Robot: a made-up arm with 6 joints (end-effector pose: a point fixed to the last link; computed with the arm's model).
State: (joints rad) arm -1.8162 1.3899 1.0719 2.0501 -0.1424 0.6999
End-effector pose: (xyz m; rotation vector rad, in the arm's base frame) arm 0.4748 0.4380 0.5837 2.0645 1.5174 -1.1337
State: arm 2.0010 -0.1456 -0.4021 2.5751 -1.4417 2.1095
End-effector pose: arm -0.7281 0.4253 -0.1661 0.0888 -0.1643 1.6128
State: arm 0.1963 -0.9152 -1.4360 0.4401 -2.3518 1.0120
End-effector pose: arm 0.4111 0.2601 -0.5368 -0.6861 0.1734 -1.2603
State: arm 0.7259 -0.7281 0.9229 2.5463 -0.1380 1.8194
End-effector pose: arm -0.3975 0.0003 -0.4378 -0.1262 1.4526 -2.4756
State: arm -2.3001 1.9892 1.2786 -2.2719 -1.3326 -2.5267
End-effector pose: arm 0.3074 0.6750 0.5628 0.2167 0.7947 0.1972
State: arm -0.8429 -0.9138 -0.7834 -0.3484 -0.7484 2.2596
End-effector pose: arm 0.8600 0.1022 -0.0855 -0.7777 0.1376 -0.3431
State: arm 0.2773 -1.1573 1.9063 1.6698 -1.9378 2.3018
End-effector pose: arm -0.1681 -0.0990 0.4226 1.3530 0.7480 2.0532
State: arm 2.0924 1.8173 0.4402 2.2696 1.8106 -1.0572
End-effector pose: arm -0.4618 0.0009 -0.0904 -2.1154 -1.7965 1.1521
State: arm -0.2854 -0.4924 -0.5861 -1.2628 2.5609 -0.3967
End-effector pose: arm 0.5499 -0.1719 0.0608 1.4197 1.2218 1.0661
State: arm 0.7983 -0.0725 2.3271 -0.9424 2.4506 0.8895
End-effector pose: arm 0.2053 -0.2396 -0.0217 -1.1775 -0.2970 1.6777
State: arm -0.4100 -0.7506 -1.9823 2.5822 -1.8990 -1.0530
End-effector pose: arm 0.2290 0.5268 0.5132 0.2947 -0.5859 -0.5058
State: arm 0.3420 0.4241 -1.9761 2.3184 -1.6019 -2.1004
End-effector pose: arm 0.7424 0.2033 0.1479 -1.3863 -1.0209 -1.5669
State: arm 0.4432 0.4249 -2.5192 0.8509 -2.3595 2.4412
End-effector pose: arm 0.6786 -0.0579 -0.2823 1.9363 0.7013 -1.7416
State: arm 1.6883 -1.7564 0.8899 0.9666 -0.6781 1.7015
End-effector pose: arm -0.3366 -0.4846 0.1005 2.0614 -1.9642 -1.0750
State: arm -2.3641 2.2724 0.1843 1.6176 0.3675 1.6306
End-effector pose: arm 0.1046 -0.1508 0.7789 -2.2063 -0.1338 -0.8972
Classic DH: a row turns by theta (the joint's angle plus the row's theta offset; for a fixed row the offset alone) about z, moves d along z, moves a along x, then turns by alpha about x. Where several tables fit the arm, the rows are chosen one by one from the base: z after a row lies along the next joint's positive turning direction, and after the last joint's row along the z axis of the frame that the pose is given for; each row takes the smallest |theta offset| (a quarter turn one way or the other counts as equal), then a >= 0, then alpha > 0; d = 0 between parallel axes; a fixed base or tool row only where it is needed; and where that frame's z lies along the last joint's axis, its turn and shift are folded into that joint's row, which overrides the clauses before.
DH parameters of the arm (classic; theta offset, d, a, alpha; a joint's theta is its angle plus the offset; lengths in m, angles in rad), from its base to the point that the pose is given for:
base (fixed): 0 0.1427 0 -1.5708
joint 1: 0 0.1194 0.2348 -1.5708
joint 2: 0 0.1218 -0.0195 1.5708
joint 3: 0 -0.0536 -0.0283 -1.5708
joint 4: 1.5708 0.3171 0.0205 1.5708
joint 5: 1.5708 -0.3458 0.0814 -1.5708
joint 6: -1.5708 0.2061 0.0575 1.5708
tool (fixed): 0 0.0059 0 0

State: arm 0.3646 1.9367 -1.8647 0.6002 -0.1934 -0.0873
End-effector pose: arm 0.2317 -0.3784 -0.1200 -1.7824 -1.5298 -1.3828
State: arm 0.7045 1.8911 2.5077 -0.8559 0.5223 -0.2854
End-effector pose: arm 0.2407 0.0583 0.3406 -2.3750 -0.4420 1.9817
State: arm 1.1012 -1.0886 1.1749 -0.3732 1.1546 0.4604
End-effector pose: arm 0.1729 -0.1654 0.1155 -0.6721 -2.8925 -0.3528
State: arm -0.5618 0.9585 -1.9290 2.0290 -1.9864 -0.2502
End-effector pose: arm 0.6049 -0.0853 0.5314 0.8421 -0.1671 -2.2001
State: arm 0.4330 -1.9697 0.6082 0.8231 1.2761 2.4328
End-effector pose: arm -0.0419 -0.2435 -0.0027 0.5319 -2.3606 -1.1265
